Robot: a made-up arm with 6 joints.
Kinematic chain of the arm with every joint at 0, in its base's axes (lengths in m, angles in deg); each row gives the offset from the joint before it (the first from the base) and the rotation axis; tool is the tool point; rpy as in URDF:
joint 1: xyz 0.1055 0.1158 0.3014 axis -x
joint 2: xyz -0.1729 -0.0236 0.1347 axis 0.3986 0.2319 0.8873
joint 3: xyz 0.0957 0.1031 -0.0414 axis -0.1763 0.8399 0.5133
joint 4: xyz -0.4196 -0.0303 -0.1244 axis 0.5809 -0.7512 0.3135
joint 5: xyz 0.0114 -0.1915 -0.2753 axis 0.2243 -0.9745 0
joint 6: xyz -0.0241 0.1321 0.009 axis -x
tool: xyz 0.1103 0.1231 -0.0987 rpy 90 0 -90
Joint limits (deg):
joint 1: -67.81..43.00
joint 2: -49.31..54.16
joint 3: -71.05..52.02
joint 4: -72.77..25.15
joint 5: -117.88..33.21
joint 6: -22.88..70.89
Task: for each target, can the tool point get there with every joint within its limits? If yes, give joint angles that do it. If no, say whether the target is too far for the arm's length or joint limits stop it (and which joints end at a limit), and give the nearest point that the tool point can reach.
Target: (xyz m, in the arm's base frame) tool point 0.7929 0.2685 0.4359
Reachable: no: joint limits stop it (at a limit: joint 1, joint 3, joint 4, joint 6) | nearest point 0.4969 0.3869 0.2742 | short by 0.357 m
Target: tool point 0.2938 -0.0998 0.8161
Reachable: no: joint limits stop it (at a limit: joint 1, joint 2, joint 3, joint 4, joint 5, joint 6) | nearest point 0.1212 -0.2367 0.7998 | short by 0.221 m
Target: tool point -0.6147 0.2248 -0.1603
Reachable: yes | joints 2.17 -3.43 -21.47 -43.13 -101.62 21.89
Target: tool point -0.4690 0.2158 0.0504
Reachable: yes | joints -24.37 42.75 8.14 1.38 -1.16 -2.28
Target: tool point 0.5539 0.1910 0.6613
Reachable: no: joint limits stop it (at a limit: joint 1, joint 3, joint 4, joint 6) | nearest point 0.3701 0.4133 0.4529 | short by 0.356 m
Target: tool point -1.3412 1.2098 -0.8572
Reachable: no: too far | nearest point -0.6376 0.5632 -0.1724 | short by 1.176 m
